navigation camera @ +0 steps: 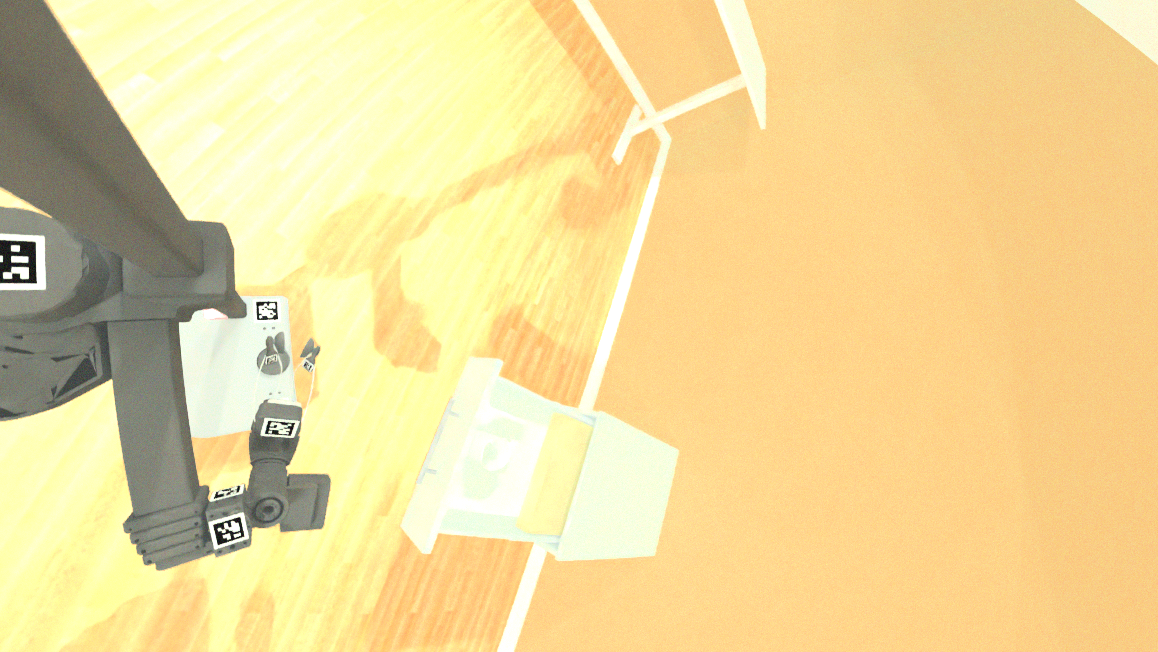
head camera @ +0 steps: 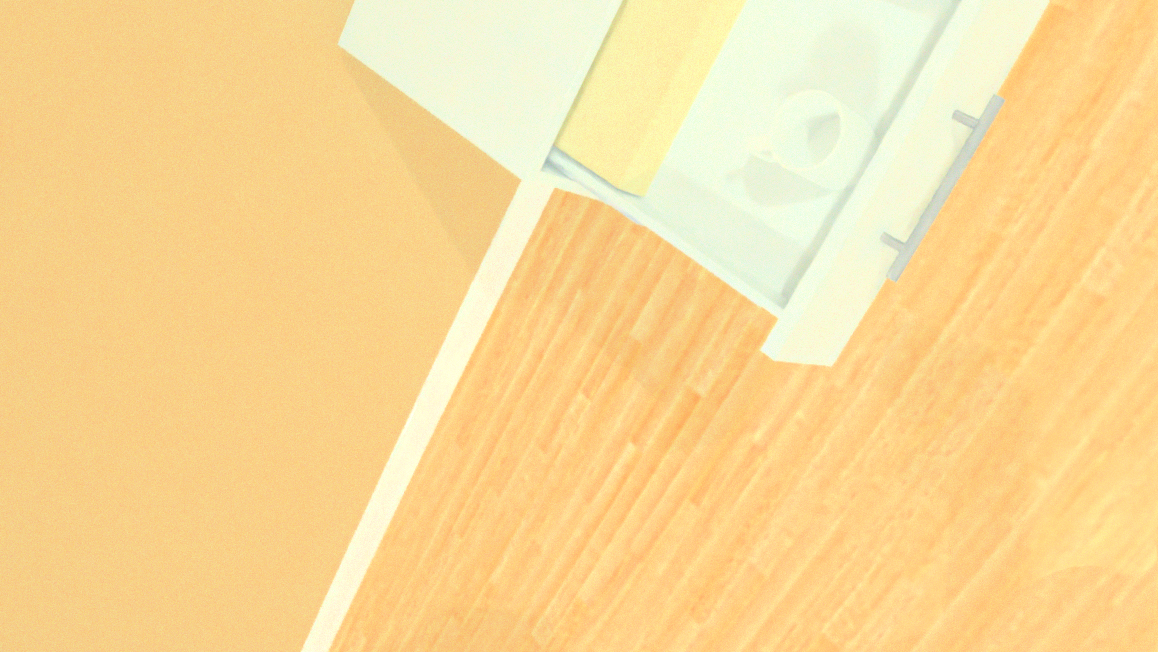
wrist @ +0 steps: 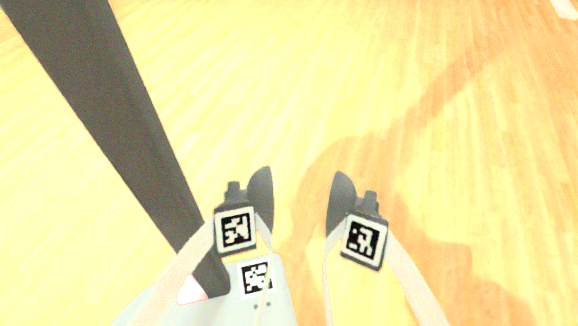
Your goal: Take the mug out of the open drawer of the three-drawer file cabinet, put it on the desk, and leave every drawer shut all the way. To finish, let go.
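Observation:
The white file cabinet [head camera: 478, 72] [navigation camera: 623, 494] stands against the wall. Its open drawer [head camera: 907, 170] [navigation camera: 478, 388] is pulled well out, with a grey bar handle on the front. The white mug [head camera: 790, 121] [navigation camera: 491, 453] stands inside near the drawer front, its handle toward the cabinet side. The drawers below are hidden. The white desk [navigation camera: 745, 56] shows in part at the top of the navigation view. My gripper [navigation camera: 293, 348] [wrist: 301, 191] is open and empty, beside my base and well away from the drawer.
A pale yellow panel [head camera: 648, 97] [navigation camera: 555, 477] lies across the drawer's rear part. My mast [navigation camera: 81, 105] [wrist: 115, 125], arm [navigation camera: 153, 421] and base [navigation camera: 226, 380] [wrist: 225, 310] are left of the cabinet in the navigation view. A white baseboard [head camera: 437, 388] [navigation camera: 623, 283] edges the orange wall.

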